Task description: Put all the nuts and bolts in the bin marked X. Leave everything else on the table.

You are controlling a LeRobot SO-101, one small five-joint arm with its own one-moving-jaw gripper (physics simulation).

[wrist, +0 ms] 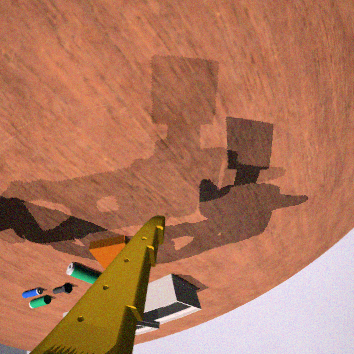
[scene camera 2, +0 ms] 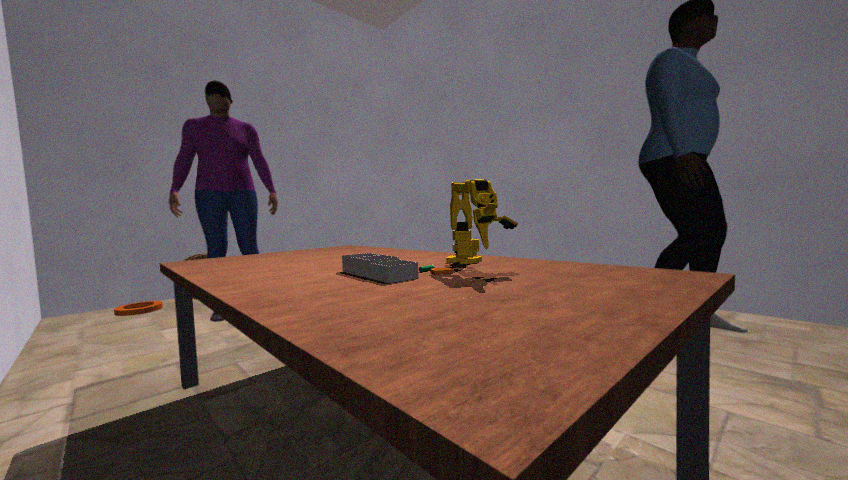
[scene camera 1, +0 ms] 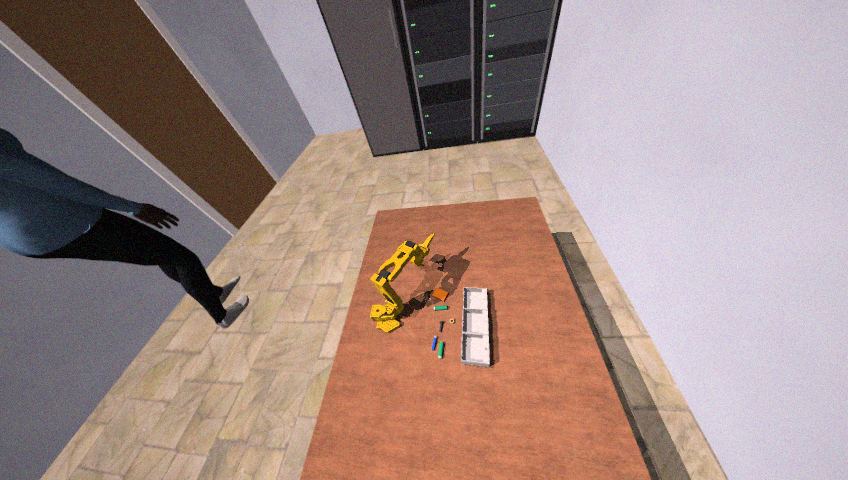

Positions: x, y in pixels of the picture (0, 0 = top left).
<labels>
three-compartment bin tray: wrist; scene camera 2; scene camera 1 475, 339
same spot on three-compartment bin tray: (wrist: 167, 298) = (scene camera 2: 414, 262)
</labels>
